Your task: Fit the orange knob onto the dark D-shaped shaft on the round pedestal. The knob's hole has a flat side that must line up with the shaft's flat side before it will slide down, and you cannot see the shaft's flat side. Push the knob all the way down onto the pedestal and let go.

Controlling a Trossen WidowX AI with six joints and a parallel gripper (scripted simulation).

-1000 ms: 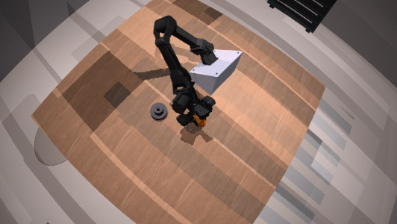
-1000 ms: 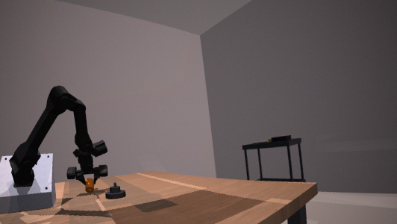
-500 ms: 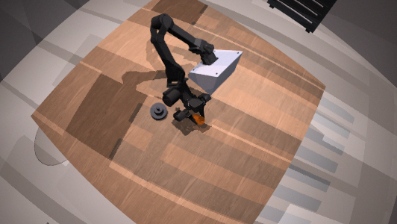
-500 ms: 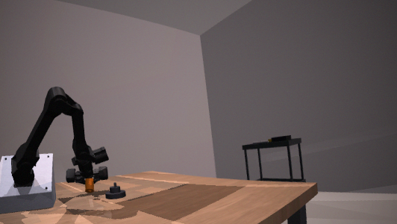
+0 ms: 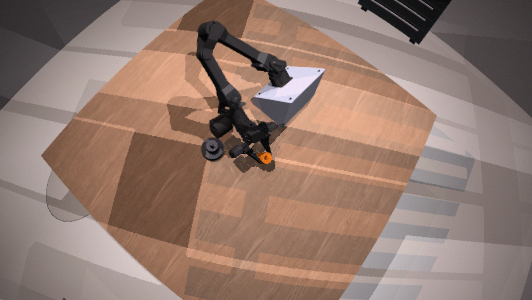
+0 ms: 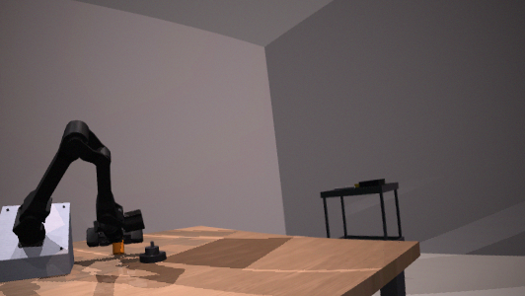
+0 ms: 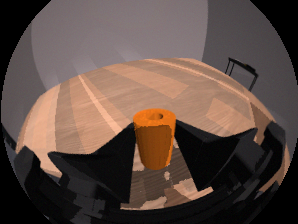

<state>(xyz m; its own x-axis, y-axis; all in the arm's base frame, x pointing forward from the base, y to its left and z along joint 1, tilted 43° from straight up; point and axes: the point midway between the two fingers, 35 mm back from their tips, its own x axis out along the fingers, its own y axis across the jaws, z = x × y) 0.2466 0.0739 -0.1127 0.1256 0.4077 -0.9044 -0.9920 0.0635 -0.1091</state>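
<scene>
Now: the orange knob 1 cm to the right of my gripper tip and 1 cm below it. Round my gripper tip: round pedestal 17 cm to the right, 10 cm ahead, 2 cm below.
</scene>
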